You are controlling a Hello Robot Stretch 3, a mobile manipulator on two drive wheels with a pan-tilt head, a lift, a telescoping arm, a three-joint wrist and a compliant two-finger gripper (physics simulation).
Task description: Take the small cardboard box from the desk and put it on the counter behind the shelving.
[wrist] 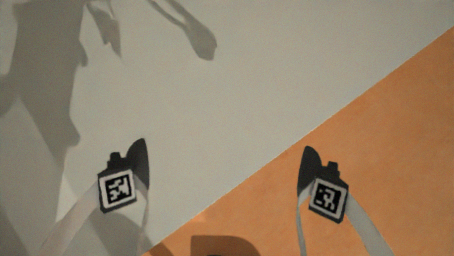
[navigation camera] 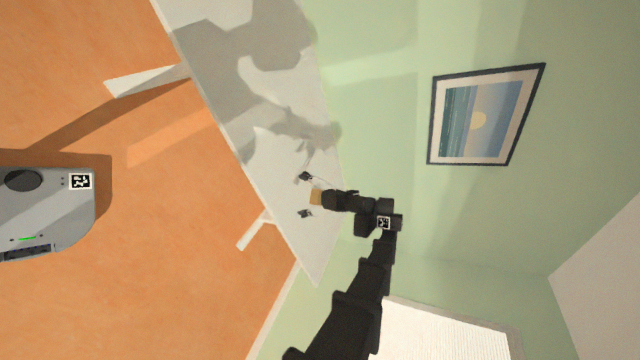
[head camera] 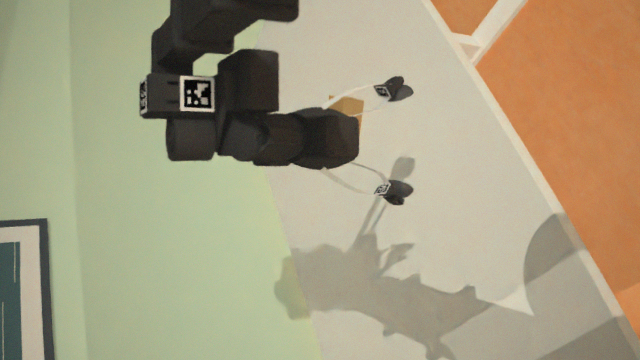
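Seen in the pictures: gripper, fingertip midpoint: point(navigation camera: 300, 194) point(head camera: 405, 141); robot's base, origin of the base link: point(navigation camera: 24, 179).
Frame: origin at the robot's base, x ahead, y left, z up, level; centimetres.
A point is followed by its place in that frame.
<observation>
The small cardboard box point(head camera: 350, 105) {x -10.9, y -90.3, z 75.3 cm} point(navigation camera: 315, 196) {x -7.6, y -91.2, z 75.4 cm} is on the white desk point(head camera: 465, 165) {x 1.3, y -61.5, z 72.0 cm} point(navigation camera: 270, 170) {x 6.2, y -57.9, z 72.1 cm} point(wrist: 240, 80). In the head view it is partly hidden behind the gripper's body; in the navigation view it appears just past the body, between the lines of the two fingers. It does not show in the wrist view. My gripper point(head camera: 400, 141) {x -2.2, y -57.3, z 87.6 cm} point(navigation camera: 305, 195) {x -2.2, y -57.3, z 87.6 cm} point(wrist: 224, 159) {x -2.2, y -57.3, z 87.6 cm} is open, its fingers wide apart with nothing between the tips. It hangs over the desk, tips toward the front edge; its height above the box is hard to tell. The counter and shelving do not show.
The green wall point(head camera: 165, 225) {x 17.6, y -140.9, z 102.9 cm} point(navigation camera: 370, 125) {x 38.8, y -124.1, z 97.5 cm} runs along the desk's back edge, with a framed picture point(head camera: 47, 300) {x 31.3, y -127.1, z 133.4 cm} point(navigation camera: 480, 117) {x 38.5, y -121.4, z 157.1 cm} on it. My arm point(navigation camera: 350, 310) {x -8.2, y -18.7, z 119.6 cm} reaches in from below. My grey base point(navigation camera: 45, 210) {x -10.1, y -4.3, z 16.0 cm} stands on the orange floor point(navigation camera: 150, 280) {x -57.5, y -38.9, z 0.1 cm} in front of the desk.
</observation>
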